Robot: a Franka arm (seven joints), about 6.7 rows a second.
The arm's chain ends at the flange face. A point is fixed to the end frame.
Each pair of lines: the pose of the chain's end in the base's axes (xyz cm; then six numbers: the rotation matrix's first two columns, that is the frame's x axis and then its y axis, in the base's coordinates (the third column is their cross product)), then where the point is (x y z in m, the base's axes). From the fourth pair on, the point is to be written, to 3 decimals.
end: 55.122 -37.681 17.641 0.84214 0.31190 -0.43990 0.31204 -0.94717 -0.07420
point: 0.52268 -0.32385 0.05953
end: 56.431 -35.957 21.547 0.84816 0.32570 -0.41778 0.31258 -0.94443 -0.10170
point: 0.53738 -0.30269 0.10005
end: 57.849 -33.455 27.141 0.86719 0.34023 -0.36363 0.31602 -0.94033 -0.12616
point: 0.55707 -0.27284 0.15733
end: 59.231 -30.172 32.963 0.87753 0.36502 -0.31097 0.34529 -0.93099 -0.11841
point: 0.576 -0.239 0.215
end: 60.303 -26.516 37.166 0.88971 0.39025 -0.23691 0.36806 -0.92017 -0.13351
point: 0.593 -0.198 0.259
